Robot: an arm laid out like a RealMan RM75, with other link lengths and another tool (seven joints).
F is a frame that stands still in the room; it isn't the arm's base.
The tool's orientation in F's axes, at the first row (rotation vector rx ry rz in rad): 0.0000 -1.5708 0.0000
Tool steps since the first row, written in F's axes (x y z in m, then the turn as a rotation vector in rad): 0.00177 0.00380 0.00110 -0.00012 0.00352 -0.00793; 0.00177 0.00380 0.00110 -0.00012 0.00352 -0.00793; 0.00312 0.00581 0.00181 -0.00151 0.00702 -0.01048; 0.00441 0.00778 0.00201 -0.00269 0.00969 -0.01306; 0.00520 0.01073 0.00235 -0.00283 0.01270 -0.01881; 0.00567 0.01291 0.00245 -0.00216 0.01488 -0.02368; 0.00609 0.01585 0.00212 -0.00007 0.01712 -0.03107; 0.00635 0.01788 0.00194 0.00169 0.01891 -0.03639
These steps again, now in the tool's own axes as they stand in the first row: 0.00110 0.00380 -0.00177 -0.00793 0.00352 0.00012; 0.00110 0.00380 -0.00177 -0.00793 0.00352 0.00012; 0.00181 0.00581 -0.00312 -0.01048 0.00702 0.00151; 0.00201 0.00778 -0.00441 -0.01306 0.00969 0.00269; 0.00235 0.01073 -0.00520 -0.01881 0.01270 0.00283; 0.00245 0.01291 -0.00567 -0.02368 0.01488 0.00216; 0.00212 0.01585 -0.00609 -0.03107 0.01712 0.00007; 0.00194 0.01788 -0.00635 -0.03639 0.01891 -0.00169
